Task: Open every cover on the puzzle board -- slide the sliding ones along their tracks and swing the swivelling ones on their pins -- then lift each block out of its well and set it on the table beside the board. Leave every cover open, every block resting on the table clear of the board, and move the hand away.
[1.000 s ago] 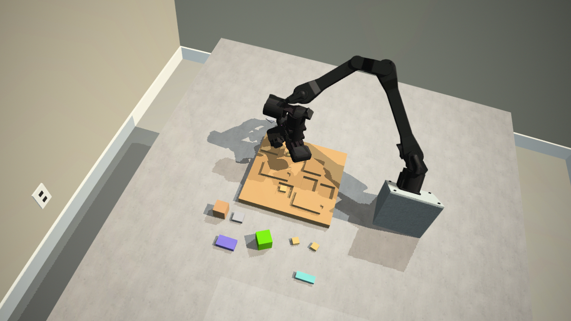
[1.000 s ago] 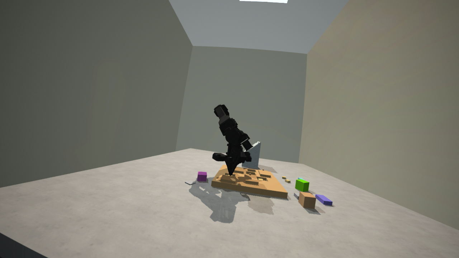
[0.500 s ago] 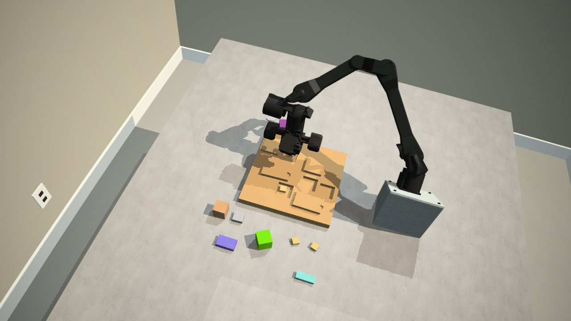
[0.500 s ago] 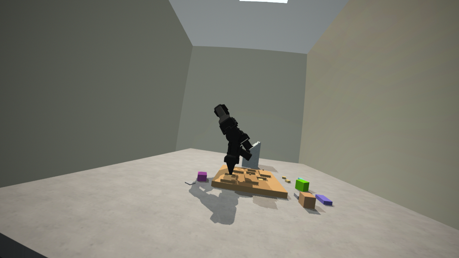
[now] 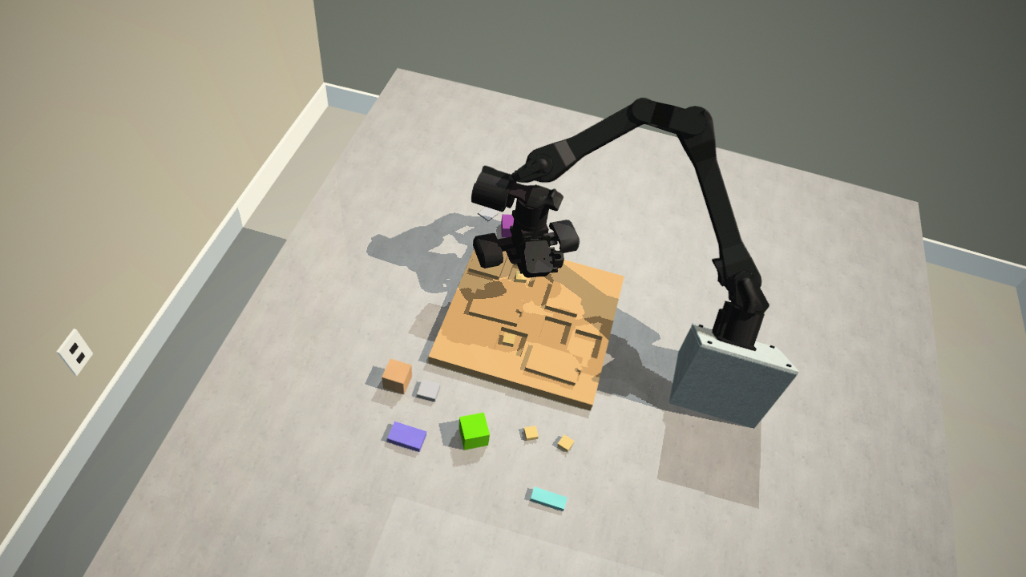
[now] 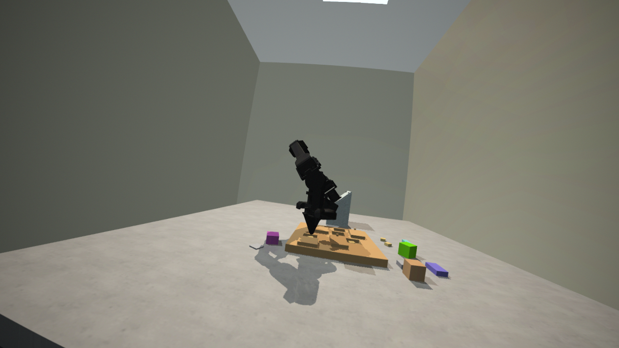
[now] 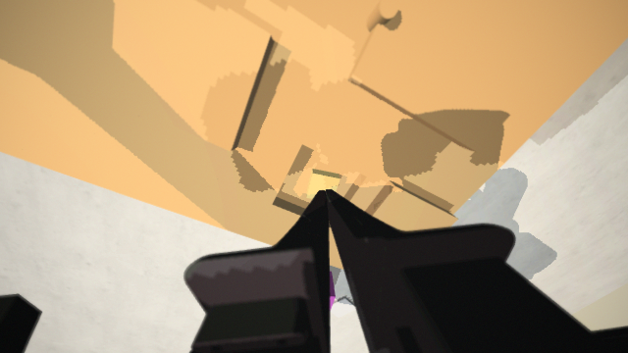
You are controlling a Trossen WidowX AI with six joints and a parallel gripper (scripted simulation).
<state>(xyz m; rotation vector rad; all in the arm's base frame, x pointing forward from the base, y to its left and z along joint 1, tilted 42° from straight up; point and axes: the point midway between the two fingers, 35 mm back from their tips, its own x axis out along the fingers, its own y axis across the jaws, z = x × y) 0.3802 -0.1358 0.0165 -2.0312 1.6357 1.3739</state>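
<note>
Now: gripper tip 12 cm to the left of the magenta block, 5 cm short of it and 2 cm above it. The rest, counted from my gripper tip: orange block: 28 cm to the left, 15 cm ahead, 1 cm below; grey block: 28 cm to the left, 9 cm ahead, 3 cm below; thin grey plate: 15 cm to the right, 11 cm ahead, 3 cm below.
</note>
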